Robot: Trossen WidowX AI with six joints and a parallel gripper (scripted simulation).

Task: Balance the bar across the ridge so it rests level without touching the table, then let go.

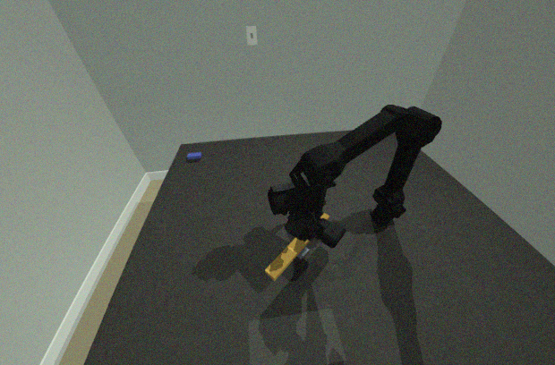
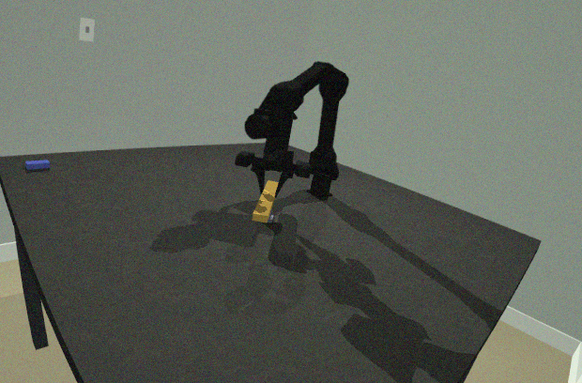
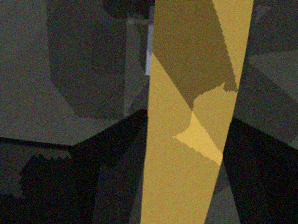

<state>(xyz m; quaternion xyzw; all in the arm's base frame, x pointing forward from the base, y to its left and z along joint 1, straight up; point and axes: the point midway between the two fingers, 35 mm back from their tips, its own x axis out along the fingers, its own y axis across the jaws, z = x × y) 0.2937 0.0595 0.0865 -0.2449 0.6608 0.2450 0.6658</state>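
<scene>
Now: the yellow bar 20 mm to the left of my gripper tip and 20 mm ahead of it. The rest, counted from my gripper tip: small blue block: 560 mm to the right, 450 mm ahead, 40 mm below.
</scene>
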